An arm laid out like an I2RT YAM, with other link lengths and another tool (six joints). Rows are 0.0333 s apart.
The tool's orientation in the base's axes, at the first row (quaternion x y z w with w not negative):
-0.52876 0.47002 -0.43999 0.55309
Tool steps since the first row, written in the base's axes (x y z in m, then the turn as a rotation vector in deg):
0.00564 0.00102 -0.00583 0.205 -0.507 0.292
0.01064 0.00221 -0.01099 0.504 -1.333 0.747
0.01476 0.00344 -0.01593 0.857 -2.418 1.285
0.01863 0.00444 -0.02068 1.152 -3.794 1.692
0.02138 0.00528 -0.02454 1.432 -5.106 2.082
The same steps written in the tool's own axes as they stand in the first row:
0.00028 0.00582 0.00574 0.518 -0.321 0.115
0.00025 0.01098 0.01087 1.357 -0.823 0.267
0.00001 0.01594 0.01515 2.455 -1.422 0.429
-0.00005 0.02069 0.01914 3.837 -1.905 0.483
-0.00020 0.02457 0.02199 5.154 -2.368 0.534

